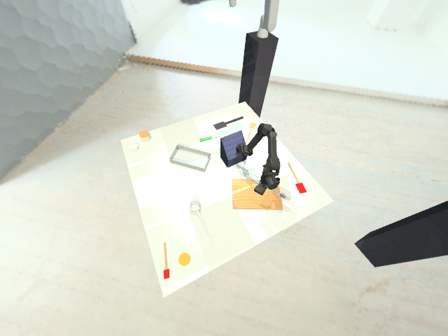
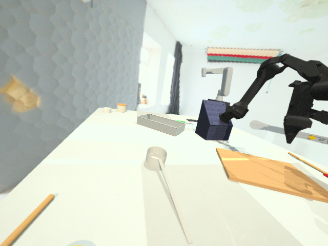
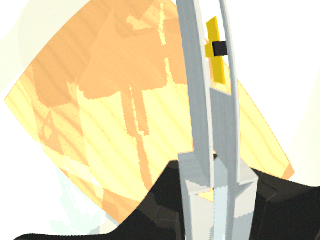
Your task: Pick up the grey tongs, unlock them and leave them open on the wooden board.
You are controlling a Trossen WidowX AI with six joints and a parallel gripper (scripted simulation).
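My gripper tip is 14 cm above the wooden board and 4 cm to the left of it. The rest, counted from my gripper tip: black spatula (81 cm to the right, 18 cm behind, 15 cm below); roasting tin (56 cm to the right, 31 cm ahead, 12 cm below); yellow lock piece (4 cm to the left, 4 cm above, 2 cm behind).
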